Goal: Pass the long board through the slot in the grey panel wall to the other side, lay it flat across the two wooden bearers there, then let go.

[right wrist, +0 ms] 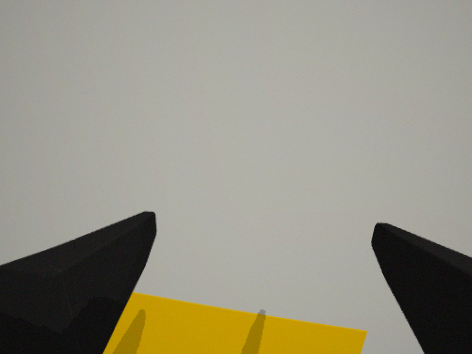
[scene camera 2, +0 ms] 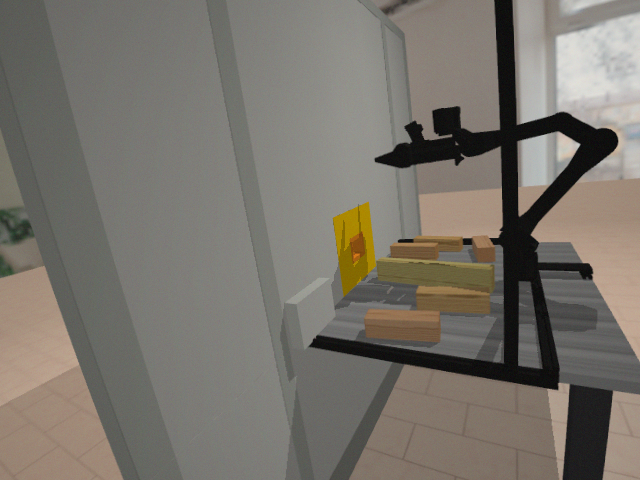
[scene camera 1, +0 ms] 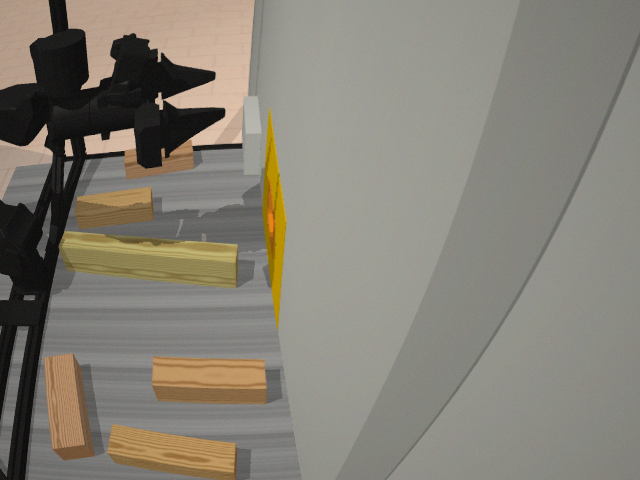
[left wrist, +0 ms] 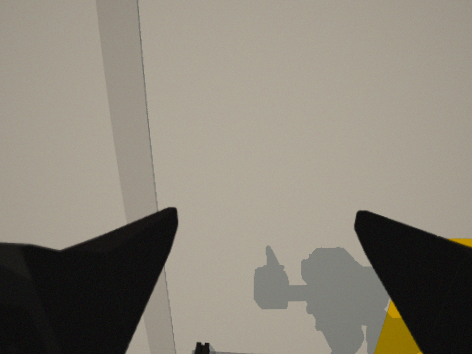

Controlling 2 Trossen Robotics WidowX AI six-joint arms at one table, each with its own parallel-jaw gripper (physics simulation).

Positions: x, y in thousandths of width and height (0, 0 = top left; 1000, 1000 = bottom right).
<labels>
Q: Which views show my left gripper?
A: The left wrist view only.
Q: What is my left gripper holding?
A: Nothing.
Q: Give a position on a yellow frame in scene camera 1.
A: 424, 345
</labels>
